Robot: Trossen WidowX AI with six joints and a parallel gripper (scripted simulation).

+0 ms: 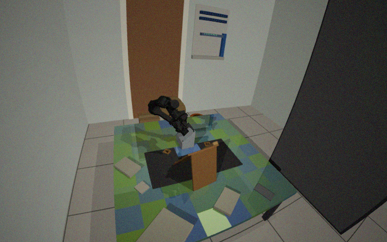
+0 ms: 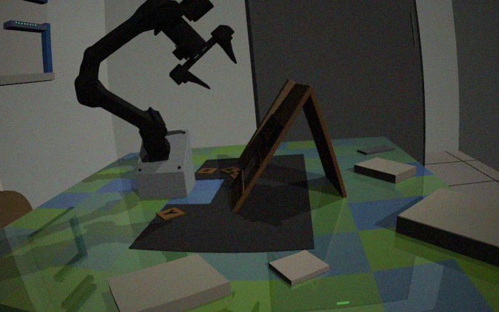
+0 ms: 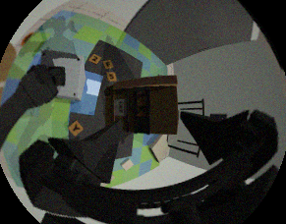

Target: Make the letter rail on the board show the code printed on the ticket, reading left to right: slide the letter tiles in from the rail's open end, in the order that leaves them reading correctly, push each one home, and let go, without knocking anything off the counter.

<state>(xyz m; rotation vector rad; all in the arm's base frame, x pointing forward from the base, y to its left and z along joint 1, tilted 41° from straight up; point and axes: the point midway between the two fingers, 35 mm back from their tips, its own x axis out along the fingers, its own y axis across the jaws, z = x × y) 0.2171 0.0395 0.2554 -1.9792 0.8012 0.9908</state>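
Right now my gripper tip is 30 mm past the orange letter tile marked f, 300 mm to the right of it and 320 mm above it. Round my gripper tip: dark mat: 20 mm behind, 100 mm to the left, 330 mm below; then orange letter tile marked l: 100 mm ahead, 80 mm to the left, 160 mm below; then white ticket: 50 mm ahead, 40 mm to the left, 240 mm below.
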